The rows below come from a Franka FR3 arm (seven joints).
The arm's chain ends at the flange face. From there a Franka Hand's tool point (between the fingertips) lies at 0.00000 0.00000 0.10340 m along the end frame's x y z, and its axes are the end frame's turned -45 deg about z.
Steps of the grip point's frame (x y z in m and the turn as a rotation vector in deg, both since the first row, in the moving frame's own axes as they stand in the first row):
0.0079 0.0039 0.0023 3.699 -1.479 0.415
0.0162 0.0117 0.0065 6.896 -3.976 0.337
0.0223 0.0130 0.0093 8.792 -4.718 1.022
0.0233 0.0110 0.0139 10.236 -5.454 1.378
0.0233 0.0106 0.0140 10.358 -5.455 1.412
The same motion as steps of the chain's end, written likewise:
0.0149 0.0000 0.0025 1.570 -3.661 0.415
0.0335 0.0006 0.0075 2.065 -7.688 0.337
0.0421 -0.0013 0.0109 2.881 -9.553 1.022
0.0441 -0.0024 0.0160 3.381 -11.095 1.378
0.0439 -0.0025 0.0162 3.467 -11.181 1.412

